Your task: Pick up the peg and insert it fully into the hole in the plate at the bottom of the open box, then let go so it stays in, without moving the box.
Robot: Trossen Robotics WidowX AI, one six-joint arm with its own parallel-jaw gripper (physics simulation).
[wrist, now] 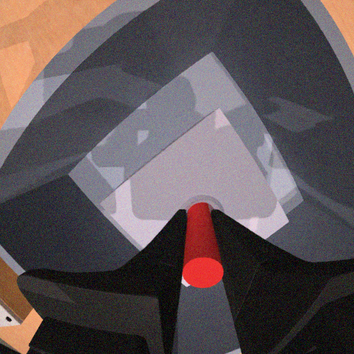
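Note:
My gripper [197, 215] is shut on the red peg [202, 242], inside the open grey box [50, 220]. The peg's near end faces the camera, and its far end reaches down between the fingertips toward the pale plate [190, 165] at the box's bottom. Part of a round rim, the hole [202, 198], shows just behind the peg's far end. The peg and fingertips cover most of the hole, so how deep the peg's tip sits cannot be told.
The box's dark sloping walls rise around the plate on the sides that show. A lighter grey floor area [165, 115] borders the plate. Orange wood-like table top [25, 20] shows beyond the rim. A brown and white object [11, 292] is at the lower left.

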